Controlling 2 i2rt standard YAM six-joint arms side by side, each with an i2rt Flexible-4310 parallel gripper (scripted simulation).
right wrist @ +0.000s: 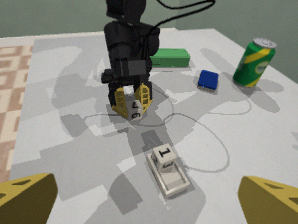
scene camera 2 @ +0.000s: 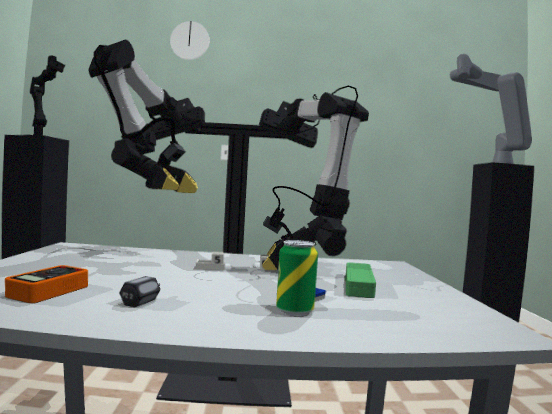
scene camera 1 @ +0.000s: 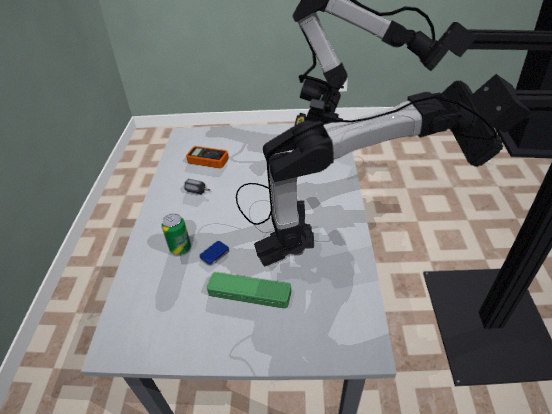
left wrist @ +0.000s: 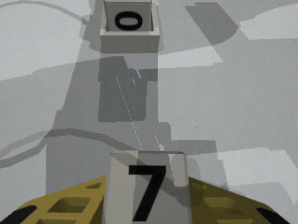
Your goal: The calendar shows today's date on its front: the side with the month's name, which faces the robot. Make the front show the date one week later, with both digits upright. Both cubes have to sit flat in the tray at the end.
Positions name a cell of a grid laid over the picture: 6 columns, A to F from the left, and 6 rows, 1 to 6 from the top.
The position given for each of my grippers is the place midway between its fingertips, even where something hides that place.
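A green box (scene camera 1: C5). The green box (scene camera 2: D5), my right gripper (scene camera 2: C3), a dark grey object (scene camera 2: B5). My left gripper (left wrist: C5); in the left wrist view the green box is out of frame. My left gripper (right wrist: C4), my right gripper (right wrist: C5), a pale calendar tray (right wrist: D5); in the right wrist view the dark grey object is out of frame.
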